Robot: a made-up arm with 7 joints.
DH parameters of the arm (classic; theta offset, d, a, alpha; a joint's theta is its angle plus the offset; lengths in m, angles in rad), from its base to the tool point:
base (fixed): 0 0.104 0 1.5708
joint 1: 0 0.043 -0.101 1.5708
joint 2: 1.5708 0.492 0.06 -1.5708
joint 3: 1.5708 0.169 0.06 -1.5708
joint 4: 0.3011 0 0.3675 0
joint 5: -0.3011 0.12 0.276 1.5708
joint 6: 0 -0.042 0.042 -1.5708
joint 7: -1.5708 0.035 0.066 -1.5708
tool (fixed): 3.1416 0.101 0 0
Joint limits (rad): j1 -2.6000..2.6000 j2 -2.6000..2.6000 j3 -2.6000..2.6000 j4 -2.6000..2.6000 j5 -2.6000..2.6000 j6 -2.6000..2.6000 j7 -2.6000..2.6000
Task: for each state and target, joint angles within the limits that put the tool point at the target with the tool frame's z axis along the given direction. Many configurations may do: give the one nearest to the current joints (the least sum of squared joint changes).
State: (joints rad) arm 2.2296 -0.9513 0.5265 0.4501 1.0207 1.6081 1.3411
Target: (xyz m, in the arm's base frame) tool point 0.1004 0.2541 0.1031 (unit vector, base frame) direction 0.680 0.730 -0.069
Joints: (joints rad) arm 2.0795 -0.6832 -0.0662 0.0823 1.3313 1.4943 0.6814
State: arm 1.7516 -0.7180 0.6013 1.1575 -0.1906 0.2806 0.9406
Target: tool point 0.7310 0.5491 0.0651 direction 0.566 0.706 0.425
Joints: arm 1.5286 -1.4986 0.7865 1.6694 -0.0371 0.1378 0.6700
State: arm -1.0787 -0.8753 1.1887 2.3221 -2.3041 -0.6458 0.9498
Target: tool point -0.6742 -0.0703 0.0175 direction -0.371 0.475 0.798
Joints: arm -1.0280 -1.3512 1.7081 1.9180 -2.5299 -0.3535 0.8646
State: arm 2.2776 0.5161 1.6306 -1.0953 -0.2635 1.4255 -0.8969
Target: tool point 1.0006 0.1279 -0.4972 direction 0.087 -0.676 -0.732
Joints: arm 1.8329 0.2303 2.3522 -1.2408 -0.1002 0.9127 -0.8773
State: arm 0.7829 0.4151 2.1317 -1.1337 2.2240 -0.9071 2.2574
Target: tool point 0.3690 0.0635 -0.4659 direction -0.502 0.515 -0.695
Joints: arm 0.7047 1.0482 1.7875 -0.7412 2.5914 -0.3963 2.4582
